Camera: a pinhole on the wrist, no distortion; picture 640 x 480 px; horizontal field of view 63.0 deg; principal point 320.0 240.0 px. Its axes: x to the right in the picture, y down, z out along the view. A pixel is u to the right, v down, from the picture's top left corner.
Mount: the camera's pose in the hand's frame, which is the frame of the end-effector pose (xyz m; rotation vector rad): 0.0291 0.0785 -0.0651 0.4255 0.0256 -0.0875
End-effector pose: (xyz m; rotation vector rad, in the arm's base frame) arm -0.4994 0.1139 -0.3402 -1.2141 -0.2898 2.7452
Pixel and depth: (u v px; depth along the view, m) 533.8 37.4 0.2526
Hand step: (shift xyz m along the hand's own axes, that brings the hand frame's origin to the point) 0.1249 -0.1230 0.1202
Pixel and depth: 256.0 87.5 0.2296
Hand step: -0.0035 -0.0750 0.1176
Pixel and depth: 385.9 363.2 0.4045
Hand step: 0.0912 -0.0062 0.3403
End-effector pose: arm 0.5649 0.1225 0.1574 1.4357 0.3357 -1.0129
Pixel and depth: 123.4 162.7 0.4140
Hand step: -0.1290 -0.1358 0.2934
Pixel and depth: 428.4 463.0 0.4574
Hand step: 0.1442 0.0591 0.4276
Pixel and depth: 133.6 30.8 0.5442
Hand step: -0.1805 -0.3288 0.3492
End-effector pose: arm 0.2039 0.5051 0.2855 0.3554 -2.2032 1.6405
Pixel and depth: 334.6 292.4 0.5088
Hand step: 0.0512 -0.0866 0.4186
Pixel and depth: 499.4 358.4 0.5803
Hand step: 0.2433 -0.0578 0.5088
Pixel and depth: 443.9 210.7 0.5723
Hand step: 0.1651 -0.1979 0.4370
